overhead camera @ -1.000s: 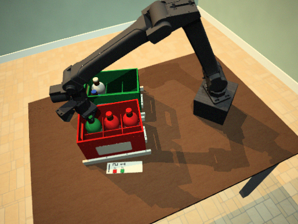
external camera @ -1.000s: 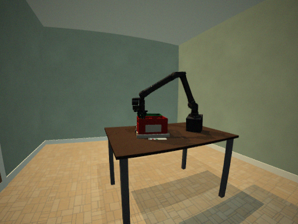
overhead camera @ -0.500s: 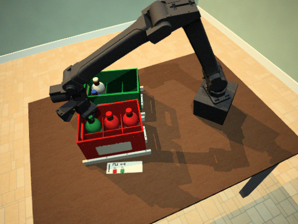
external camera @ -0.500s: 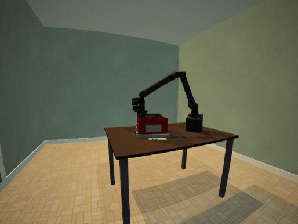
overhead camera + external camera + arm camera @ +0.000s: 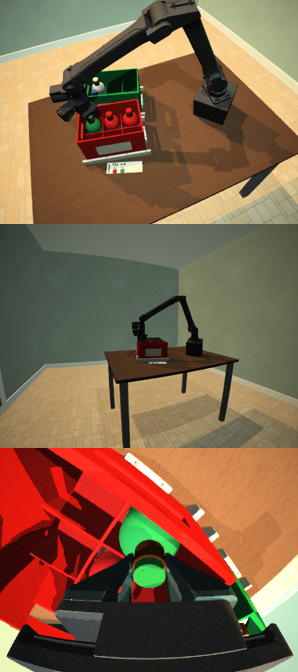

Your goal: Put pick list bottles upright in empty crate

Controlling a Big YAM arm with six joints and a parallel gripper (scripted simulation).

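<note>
Now: the green bottle 60 mm below my hand. From my hand the other things lie so: blue-capped bottle (40 mm behind, 150 mm to the right, 60 mm below); then red crate (80 mm behind, 60 mm to the left, 60 mm below); then red bottle (180 mm behind, 20 mm to the left, 60 mm below).
</note>
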